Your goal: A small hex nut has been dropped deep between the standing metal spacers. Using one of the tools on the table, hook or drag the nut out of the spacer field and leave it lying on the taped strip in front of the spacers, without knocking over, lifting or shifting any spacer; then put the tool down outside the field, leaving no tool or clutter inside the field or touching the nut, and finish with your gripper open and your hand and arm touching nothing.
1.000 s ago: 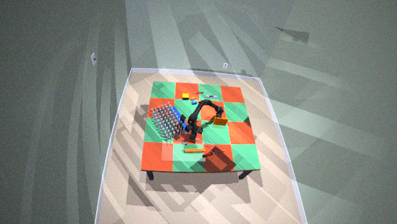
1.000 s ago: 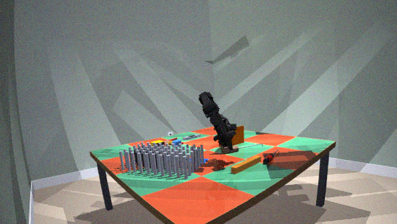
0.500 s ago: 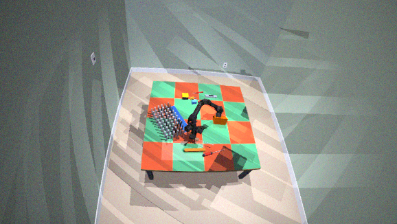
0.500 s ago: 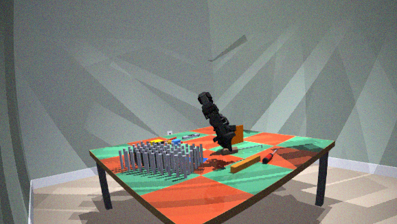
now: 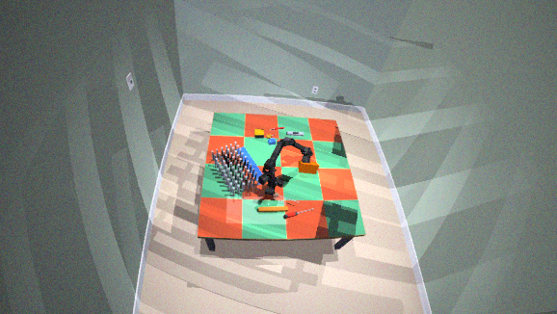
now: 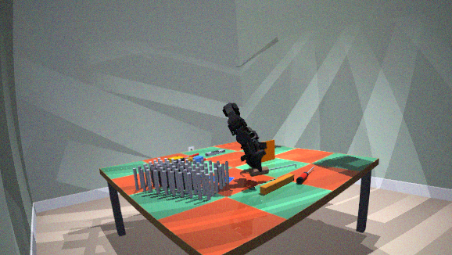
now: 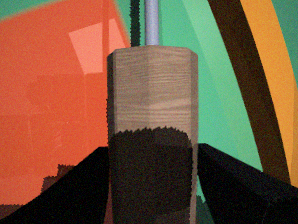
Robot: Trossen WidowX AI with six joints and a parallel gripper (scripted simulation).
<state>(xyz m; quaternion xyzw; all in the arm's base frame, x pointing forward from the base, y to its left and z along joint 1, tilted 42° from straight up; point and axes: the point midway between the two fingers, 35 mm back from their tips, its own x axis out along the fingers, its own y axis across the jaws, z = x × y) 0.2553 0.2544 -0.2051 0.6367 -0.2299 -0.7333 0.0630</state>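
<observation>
The orange level lies 11 cm to the left of my gripper tip, 4 cm below it and 2 cm behind it. Round my gripper tip: blue block: 56 cm to the right, 6 cm ahead, 3 cm below; yellow block: 63 cm to the right, 19 cm ahead, 3 cm below; blue taped strip: 28 cm to the right, 21 cm ahead, 5 cm below.
</observation>
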